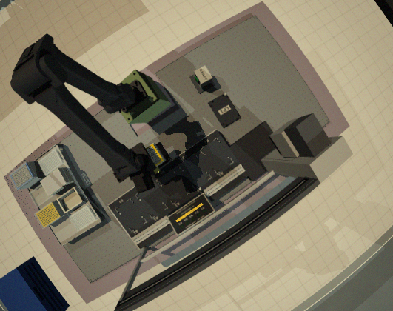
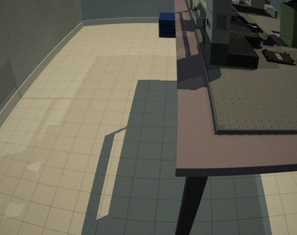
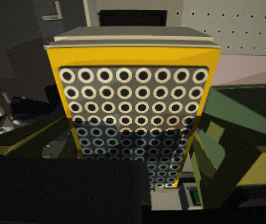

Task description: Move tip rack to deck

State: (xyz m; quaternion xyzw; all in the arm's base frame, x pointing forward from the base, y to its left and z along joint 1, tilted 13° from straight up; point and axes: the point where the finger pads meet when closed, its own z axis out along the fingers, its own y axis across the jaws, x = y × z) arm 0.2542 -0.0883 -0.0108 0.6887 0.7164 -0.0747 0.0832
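Now: the RG nest 180 mm below my hand. Also, from my hand: yellow tip rack: 10 mm behind, 10 mm to the left, 10 mm above; then shelf label: 100 mm behind, 360 mm to the right, 180 mm below; then ready key box: 210 mm behind, 380 mm to the left, 110 mm below.
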